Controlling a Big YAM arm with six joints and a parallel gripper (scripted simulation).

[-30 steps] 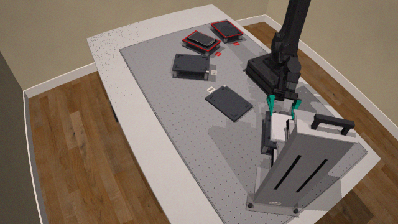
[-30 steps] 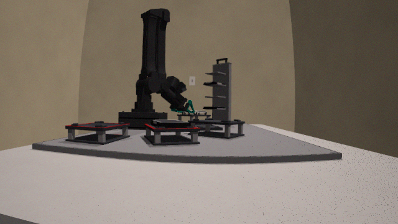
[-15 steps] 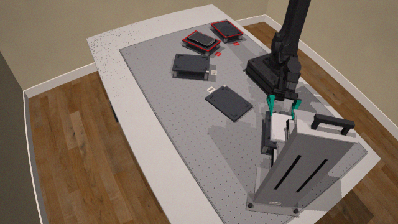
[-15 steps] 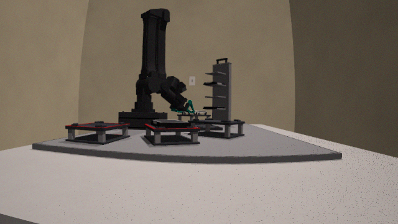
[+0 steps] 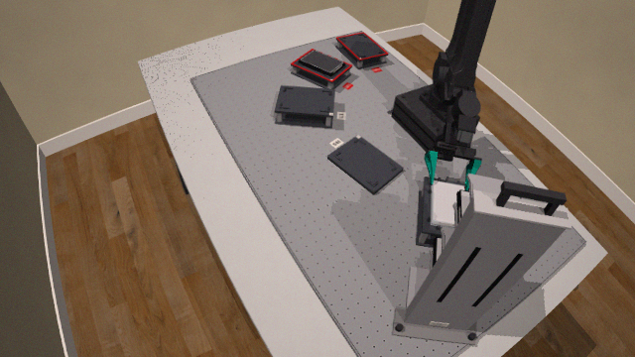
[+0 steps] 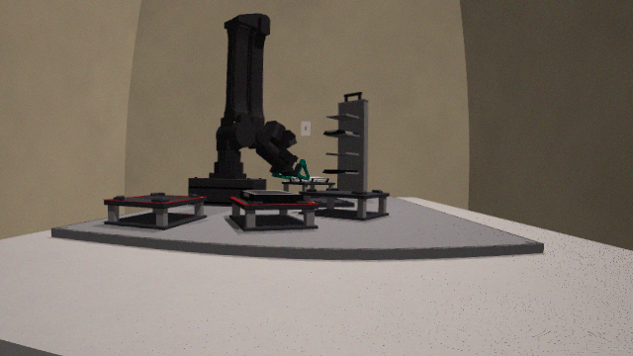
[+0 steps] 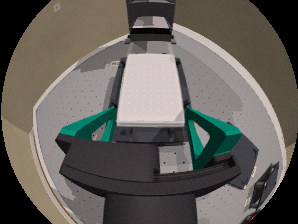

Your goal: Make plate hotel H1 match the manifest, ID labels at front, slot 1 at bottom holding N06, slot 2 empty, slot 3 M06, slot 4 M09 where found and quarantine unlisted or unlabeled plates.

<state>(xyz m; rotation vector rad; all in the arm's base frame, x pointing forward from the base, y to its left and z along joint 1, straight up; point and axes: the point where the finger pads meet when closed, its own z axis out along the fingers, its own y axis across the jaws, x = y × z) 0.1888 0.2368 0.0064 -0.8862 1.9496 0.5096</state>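
The white plate is 40 mm ahead of my hand, 40 mm to the left of it and 10 mm below it. The rest, counted from my hand: H1 deck label: 50 mm ahead, 210 mm to the left, 80 mm below; plate hotel H1: 210 mm ahead, 240 mm to the left, 130 mm above; red-rimmed quarantine nest: 190 mm behind, 650 mm to the right, 40 mm below.
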